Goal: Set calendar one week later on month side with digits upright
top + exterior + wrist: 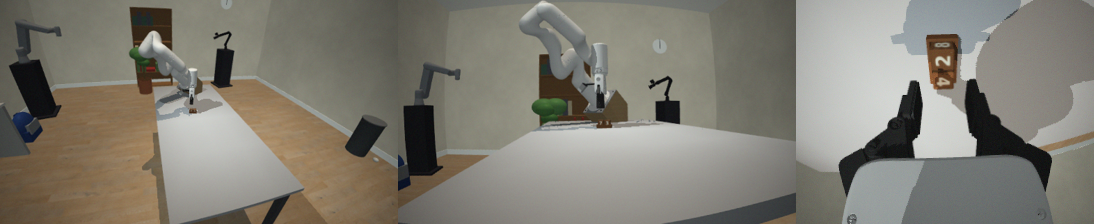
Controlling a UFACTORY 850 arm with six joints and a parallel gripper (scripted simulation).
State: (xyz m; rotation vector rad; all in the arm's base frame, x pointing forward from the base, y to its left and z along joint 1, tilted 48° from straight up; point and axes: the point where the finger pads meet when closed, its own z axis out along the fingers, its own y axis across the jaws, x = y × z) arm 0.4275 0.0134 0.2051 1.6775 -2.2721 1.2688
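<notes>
My hand is 90 mm above the brown cube. From my hand the other things lie so: tray: 110 mm below, 20 mm to the left, 10 mm ahead.
</notes>
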